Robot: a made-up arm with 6 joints. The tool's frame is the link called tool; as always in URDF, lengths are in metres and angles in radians. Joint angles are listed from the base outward. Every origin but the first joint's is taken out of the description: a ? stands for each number. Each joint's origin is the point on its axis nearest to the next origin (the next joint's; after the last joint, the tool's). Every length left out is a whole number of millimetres.
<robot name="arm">
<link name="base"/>
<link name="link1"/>
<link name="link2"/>
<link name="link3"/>
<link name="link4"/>
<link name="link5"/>
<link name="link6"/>
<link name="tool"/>
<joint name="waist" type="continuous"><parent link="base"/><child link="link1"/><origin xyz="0 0 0.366"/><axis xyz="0 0 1"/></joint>
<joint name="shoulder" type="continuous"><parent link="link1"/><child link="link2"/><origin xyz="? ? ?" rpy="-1.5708 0 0"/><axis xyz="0 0 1"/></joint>
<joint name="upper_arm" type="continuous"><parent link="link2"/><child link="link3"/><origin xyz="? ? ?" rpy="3.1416 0 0"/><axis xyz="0 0 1"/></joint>
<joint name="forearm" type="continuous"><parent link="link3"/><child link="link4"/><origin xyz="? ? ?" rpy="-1.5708 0 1.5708"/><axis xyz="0 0 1"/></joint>
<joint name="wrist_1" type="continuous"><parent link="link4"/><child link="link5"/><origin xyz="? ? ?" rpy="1.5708 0 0"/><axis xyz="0 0 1"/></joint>
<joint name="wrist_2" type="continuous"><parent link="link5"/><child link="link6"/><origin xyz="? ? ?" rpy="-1.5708 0 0"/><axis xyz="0 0 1"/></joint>
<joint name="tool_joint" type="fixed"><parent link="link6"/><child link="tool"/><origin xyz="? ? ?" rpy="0 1.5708 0"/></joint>
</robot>
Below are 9 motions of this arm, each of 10 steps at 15 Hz.
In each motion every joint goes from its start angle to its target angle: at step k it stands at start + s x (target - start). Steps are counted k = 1, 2, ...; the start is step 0. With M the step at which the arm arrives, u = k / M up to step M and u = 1 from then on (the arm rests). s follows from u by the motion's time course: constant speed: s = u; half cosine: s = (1 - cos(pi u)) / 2; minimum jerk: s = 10 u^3 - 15 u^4 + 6 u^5.
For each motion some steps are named. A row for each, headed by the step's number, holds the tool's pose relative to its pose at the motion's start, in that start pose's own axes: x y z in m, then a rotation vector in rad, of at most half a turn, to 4 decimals.
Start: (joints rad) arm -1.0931 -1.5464 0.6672 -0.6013 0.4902 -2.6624
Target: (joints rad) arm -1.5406 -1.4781 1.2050 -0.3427 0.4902 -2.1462
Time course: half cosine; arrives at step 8
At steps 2, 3, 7, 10:
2: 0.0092 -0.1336 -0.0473 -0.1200 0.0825 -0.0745
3: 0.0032 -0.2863 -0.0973 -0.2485 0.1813 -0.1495
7: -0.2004 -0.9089 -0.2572 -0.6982 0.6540 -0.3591
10: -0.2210 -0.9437 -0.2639 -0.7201 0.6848 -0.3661

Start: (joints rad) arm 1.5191 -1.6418 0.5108 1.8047 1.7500 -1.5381
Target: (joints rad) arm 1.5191 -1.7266 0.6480 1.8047 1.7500 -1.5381
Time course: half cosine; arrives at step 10
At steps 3, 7, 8, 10:
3: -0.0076 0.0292 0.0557 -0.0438 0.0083 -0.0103
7: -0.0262 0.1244 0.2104 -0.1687 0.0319 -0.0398
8: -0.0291 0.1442 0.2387 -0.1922 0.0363 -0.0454
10: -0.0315 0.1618 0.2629 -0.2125 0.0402 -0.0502

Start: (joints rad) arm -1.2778 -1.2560 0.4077 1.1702 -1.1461 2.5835
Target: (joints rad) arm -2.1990 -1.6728 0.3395 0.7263 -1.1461 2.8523
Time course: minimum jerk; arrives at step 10
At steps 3, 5, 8, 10:
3: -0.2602 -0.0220 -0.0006 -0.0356 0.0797 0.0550
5: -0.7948 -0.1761 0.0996 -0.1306 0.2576 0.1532
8: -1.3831 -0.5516 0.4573 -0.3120 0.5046 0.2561
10: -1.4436 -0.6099 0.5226 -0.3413 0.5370 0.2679

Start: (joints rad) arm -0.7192 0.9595 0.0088 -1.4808 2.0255 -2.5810
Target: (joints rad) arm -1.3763 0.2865 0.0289 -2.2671 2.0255 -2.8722
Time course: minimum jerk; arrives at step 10
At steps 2, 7, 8, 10:
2: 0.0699 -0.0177 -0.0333 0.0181 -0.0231 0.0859
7: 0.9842 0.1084 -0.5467 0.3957 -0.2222 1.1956
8: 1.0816 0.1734 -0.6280 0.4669 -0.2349 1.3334
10: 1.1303 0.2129 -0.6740 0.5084 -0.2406 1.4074

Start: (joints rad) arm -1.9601 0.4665 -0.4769 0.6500 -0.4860 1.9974
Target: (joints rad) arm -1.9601 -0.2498 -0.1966 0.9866 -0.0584 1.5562
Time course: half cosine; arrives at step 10
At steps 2, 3, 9, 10:
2: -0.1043 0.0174 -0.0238 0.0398 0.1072 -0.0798
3: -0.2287 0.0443 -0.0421 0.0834 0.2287 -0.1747
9: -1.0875 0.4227 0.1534 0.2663 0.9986 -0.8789
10: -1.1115 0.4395 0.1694 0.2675 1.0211 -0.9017

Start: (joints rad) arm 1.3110 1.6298 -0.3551 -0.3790 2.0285 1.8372
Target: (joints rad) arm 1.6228 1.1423 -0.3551 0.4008 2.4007 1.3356
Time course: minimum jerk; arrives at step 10
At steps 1, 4, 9, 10:
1: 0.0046 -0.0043 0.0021 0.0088 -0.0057 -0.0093
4: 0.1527 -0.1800 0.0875 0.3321 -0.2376 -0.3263
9: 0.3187 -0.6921 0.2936 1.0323 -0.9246 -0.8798
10: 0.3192 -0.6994 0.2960 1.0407 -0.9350 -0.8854

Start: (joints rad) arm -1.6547 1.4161 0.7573 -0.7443 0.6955 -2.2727
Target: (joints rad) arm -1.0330 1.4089 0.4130 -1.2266 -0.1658 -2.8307
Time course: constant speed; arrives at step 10
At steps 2, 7, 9, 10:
2: -0.1589 -0.2189 0.0039 0.1358 -0.1934 -0.2133
7: -0.6539 -0.6320 0.0409 0.3869 -0.7818 -0.6176
9: -0.8762 -0.7378 0.0664 0.4457 -1.0514 -0.7140
10: -0.9896 -0.7775 0.0813 0.4652 -1.1911 -0.7457

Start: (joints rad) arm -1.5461 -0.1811 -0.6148 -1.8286 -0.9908 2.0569
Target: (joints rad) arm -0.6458 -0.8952 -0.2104 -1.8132 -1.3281 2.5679
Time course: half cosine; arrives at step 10
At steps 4, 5, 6, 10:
4: -0.0262 0.2382 0.2489 -0.4687 -0.3424 0.3851
5: -0.1019 0.3435 0.3464 -0.6522 -0.5408 0.5350
6: -0.2171 0.4310 0.4297 -0.8159 -0.7672 0.6638
10: -0.5855 0.5019 0.5458 -1.0929 -1.3688 0.8431

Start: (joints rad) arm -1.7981 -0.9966 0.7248 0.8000 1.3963 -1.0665
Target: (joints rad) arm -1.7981 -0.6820 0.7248 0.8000 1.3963 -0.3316
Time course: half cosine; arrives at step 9
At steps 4, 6, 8, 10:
4: -0.1512 -0.0517 -0.2362 -0.2116 0.0682 -0.0620
6: -0.2864 -0.0697 -0.4245 -0.3832 0.1372 -0.0967
8: -0.3797 -0.0695 -0.5442 -0.4944 0.1875 -0.1107
10: -0.3928 -0.0687 -0.5604 -0.5096 0.1947 -0.1120

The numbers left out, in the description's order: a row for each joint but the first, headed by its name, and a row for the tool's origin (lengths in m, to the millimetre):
shoulder: 0 0 0
upper_arm: 0 -1.352 0
forearm: 0.985 0 0
wrist_1: 0 -0.166 0
wrist_2: 0 0 0
tool: 0 0 0

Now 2 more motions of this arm.
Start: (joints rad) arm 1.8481 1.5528 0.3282 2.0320 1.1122 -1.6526
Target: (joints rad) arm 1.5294 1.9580 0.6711 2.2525 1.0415 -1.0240
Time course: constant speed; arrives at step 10
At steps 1, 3, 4, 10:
1: -0.0105 -0.0678 -0.0414 -0.0500 -0.0032 -0.0136
3: -0.0276 -0.1974 -0.1337 -0.1496 -0.0068 -0.0403
4: -0.0338 -0.2589 -0.1842 -0.1993 -0.0073 -0.0532
10: -0.0310 -0.5720 -0.5360 -0.4960 0.0052 -0.1234

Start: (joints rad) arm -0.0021 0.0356 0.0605 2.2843 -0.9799 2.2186
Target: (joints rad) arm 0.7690 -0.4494 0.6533 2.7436 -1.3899 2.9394
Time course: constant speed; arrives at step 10
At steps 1, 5, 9, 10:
1: -0.0464 0.1448 -0.0519 0.0172 0.0454 0.1096
5: -0.2225 0.7449 -0.0274 0.1596 0.0185 0.5140
9: -0.2775 1.2357 0.3521 0.3672 -0.3093 0.7256
10: -0.2605 1.3192 0.4896 0.4181 -0.4254 0.7306

